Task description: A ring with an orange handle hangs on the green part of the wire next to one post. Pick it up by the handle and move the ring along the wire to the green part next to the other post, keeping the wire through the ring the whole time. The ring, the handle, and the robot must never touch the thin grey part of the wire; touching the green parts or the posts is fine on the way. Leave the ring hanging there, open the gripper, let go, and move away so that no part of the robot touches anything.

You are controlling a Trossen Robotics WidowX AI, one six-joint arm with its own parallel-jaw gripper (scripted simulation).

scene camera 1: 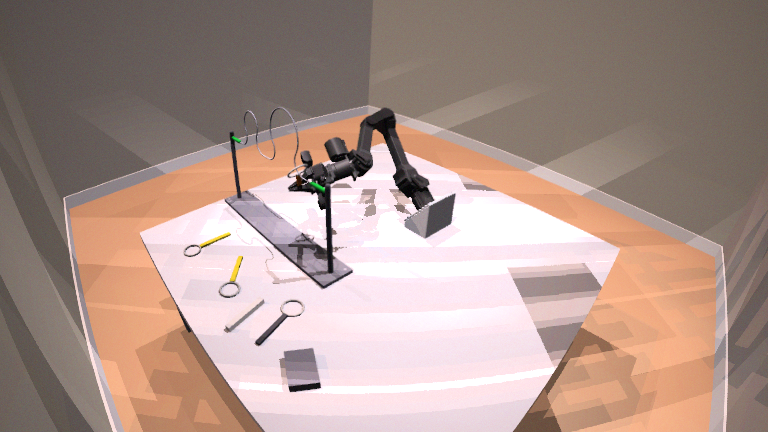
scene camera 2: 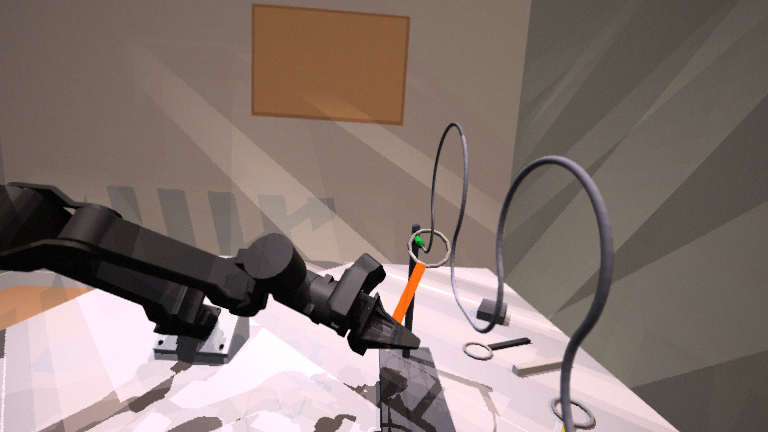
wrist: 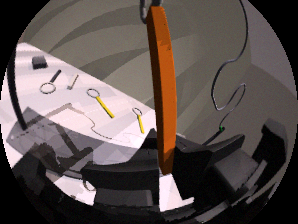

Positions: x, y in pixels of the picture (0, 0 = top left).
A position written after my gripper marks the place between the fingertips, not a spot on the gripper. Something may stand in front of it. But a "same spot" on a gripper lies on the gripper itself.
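My gripper is visible to me in the wrist view, in scene camera 1 and in scene camera 2 (419, 344). On my gripper, (wrist: 128, 160) and (scene camera 1: 306, 188) are the same spot.
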